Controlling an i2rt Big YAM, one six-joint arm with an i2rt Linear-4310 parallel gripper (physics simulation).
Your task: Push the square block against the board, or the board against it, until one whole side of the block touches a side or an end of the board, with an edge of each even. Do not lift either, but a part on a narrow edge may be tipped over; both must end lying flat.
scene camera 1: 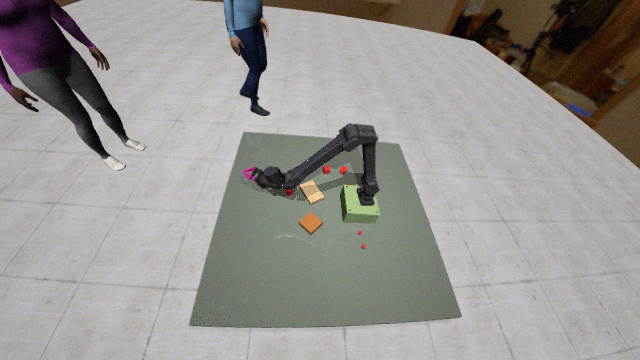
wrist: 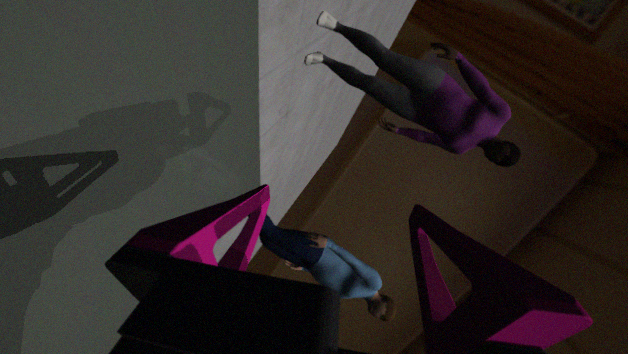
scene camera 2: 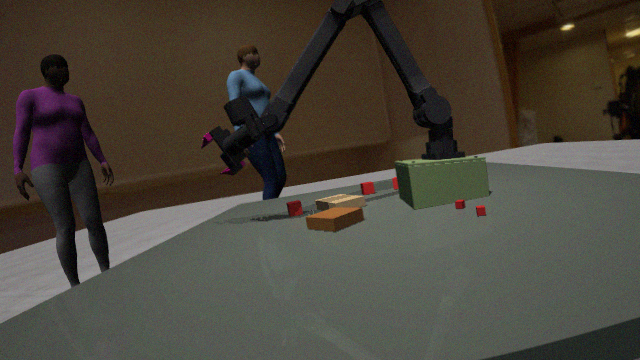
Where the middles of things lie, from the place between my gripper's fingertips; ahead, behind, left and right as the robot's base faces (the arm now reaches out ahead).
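Scene:
Orange square block (scene camera 2: pixel 334 219): a good way to the left of my hand, a good way below it, far behind it.

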